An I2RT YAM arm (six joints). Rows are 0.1 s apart.
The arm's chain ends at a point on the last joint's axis. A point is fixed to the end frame.
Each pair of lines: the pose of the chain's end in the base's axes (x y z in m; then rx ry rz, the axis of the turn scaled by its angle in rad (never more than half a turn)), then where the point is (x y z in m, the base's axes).
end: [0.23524, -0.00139, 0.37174, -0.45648, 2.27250, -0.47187]
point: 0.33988 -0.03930 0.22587
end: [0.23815, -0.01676, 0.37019, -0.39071, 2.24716, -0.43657]
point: 0.34782 -0.05072 0.22707
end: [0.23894, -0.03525, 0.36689, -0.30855, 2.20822, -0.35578]
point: 0.35598 -0.05933 0.22766
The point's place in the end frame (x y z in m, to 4 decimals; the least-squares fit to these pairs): 0.0379 0.0161 0.1788
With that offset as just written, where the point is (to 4 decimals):
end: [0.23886, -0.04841, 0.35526, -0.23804, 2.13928, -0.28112]
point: 0.3666 -0.0630 0.2243
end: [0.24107, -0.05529, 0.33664, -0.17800, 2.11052, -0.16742]
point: 0.3734 -0.0555 0.2096
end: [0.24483, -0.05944, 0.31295, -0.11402, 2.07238, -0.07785]
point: 0.3824 -0.0491 0.1920
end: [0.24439, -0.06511, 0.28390, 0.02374, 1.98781, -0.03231]
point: 0.3929 -0.0550 0.1766
